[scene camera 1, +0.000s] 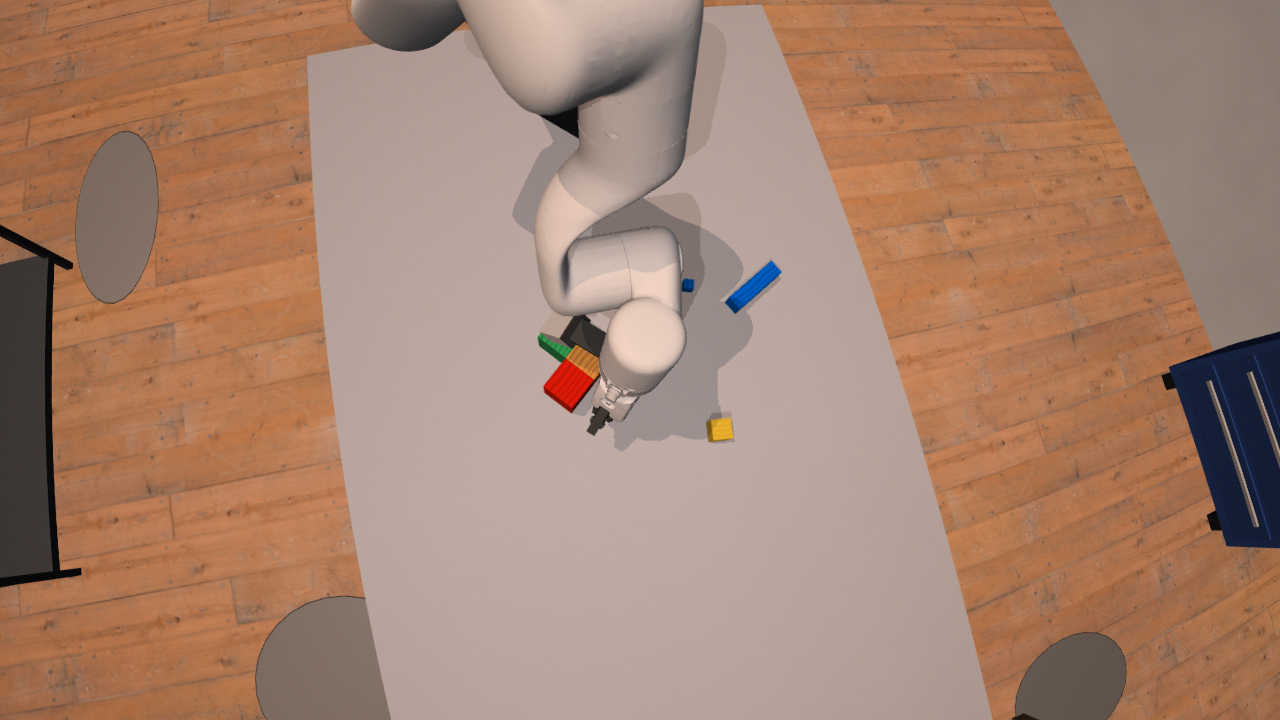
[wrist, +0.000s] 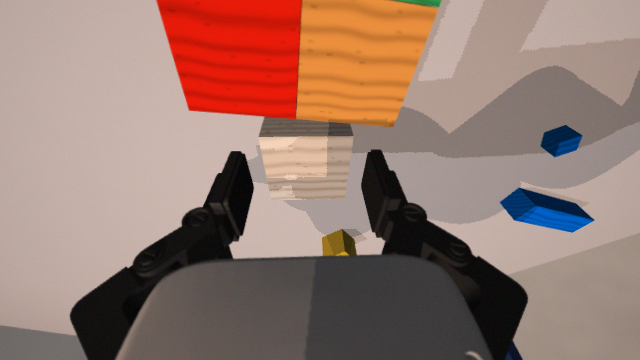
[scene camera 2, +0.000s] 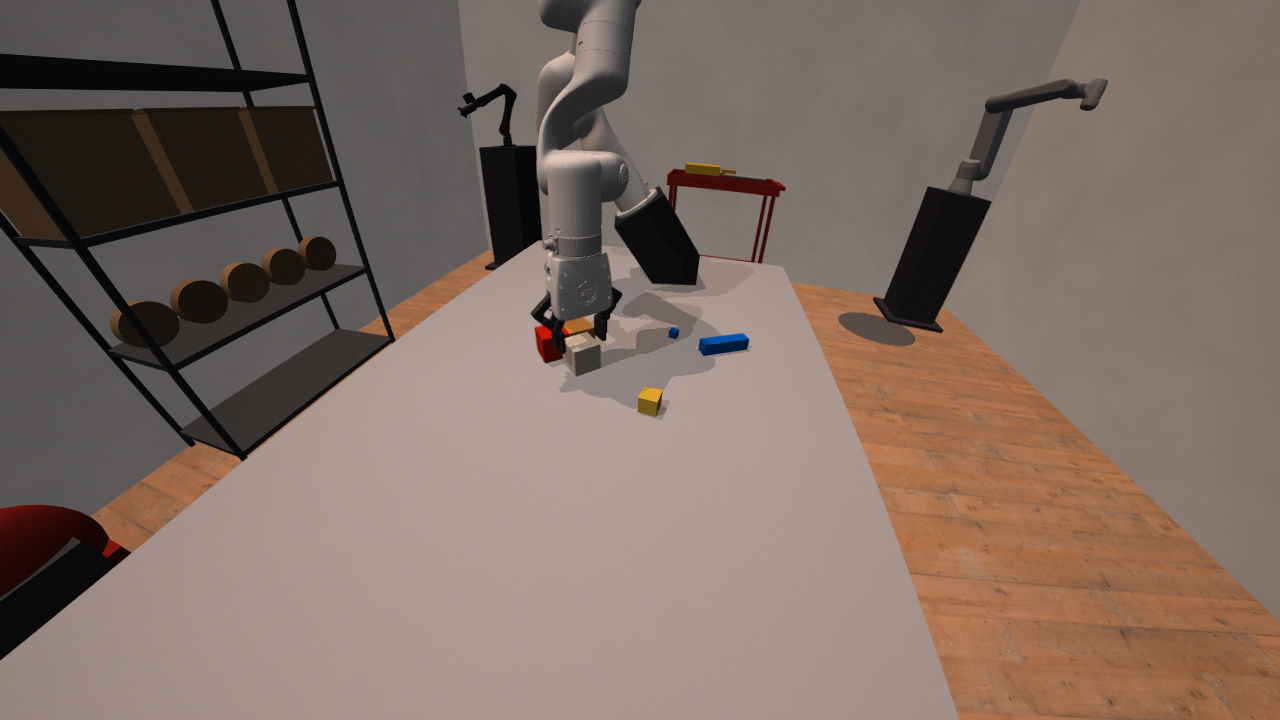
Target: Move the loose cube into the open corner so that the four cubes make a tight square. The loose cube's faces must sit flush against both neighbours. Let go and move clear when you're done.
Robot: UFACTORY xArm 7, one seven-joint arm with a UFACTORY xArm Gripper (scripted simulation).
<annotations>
gripper: scene camera 1; wrist; scene camera 2 580, 343
same spot on gripper: (wrist: 104, 316) = (scene camera 1: 590, 425)
</annotations>
